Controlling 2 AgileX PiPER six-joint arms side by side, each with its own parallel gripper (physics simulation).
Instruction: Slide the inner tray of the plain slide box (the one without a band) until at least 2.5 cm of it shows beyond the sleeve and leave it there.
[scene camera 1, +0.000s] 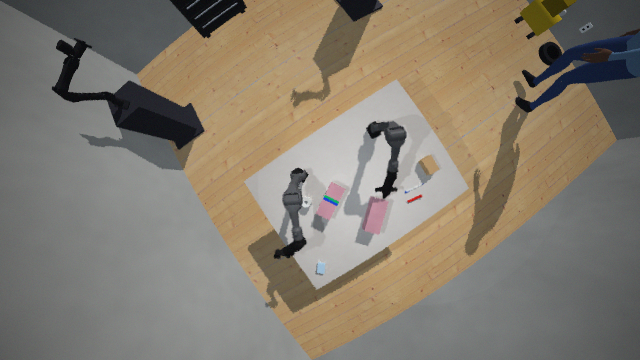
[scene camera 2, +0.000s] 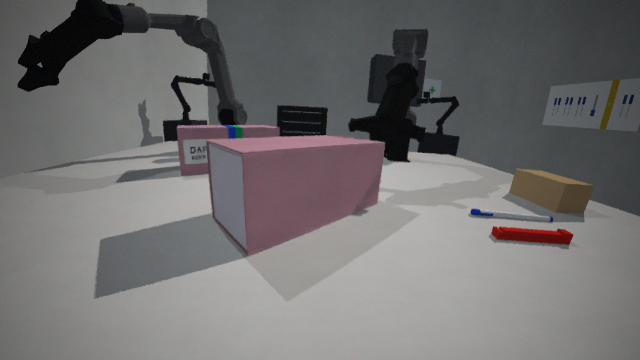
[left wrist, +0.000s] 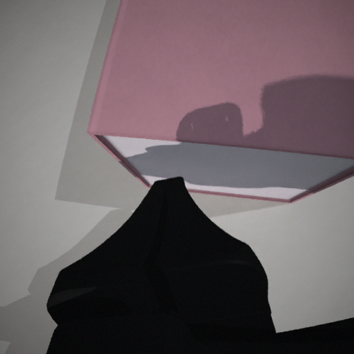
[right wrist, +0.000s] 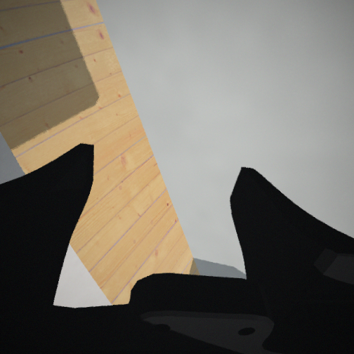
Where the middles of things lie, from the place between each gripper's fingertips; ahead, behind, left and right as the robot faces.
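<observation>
Red bar (scene camera 2: 561, 236): 98 cm to the left of my right hand, 21 cm below it and 19 cm ahead of it. Tan block (scene camera 2: 559, 194), also counted from my right hand: 118 cm to the left, 19 cm below, 3 cm ahead.
Relative to the red bar, my left gripper is 21 cm to the right of it, 14 cm short of it and 5 cm above it. Tan block, counted from my left hand: 41 cm to the left, 3 cm below, 2 cm behind.
</observation>
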